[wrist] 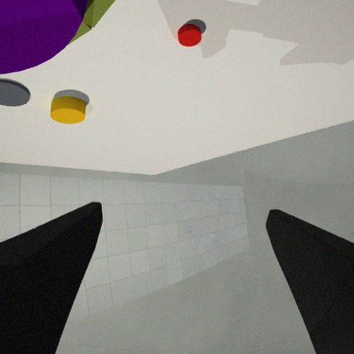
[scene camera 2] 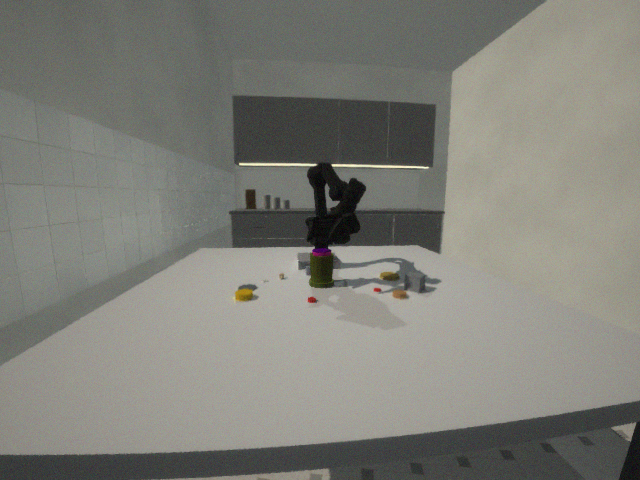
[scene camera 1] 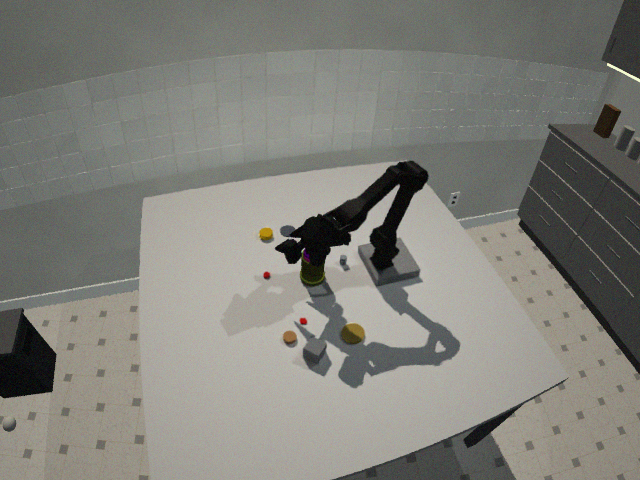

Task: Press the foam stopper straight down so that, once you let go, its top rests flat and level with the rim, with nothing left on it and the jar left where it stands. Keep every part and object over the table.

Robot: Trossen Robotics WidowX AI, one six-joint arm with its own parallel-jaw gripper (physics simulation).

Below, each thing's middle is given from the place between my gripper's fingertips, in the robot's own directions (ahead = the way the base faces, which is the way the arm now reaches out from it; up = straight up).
My hand is 220 mm to the left of the yellow disc (wrist: 66, 109), 160 mm above it and 20 mm past it.
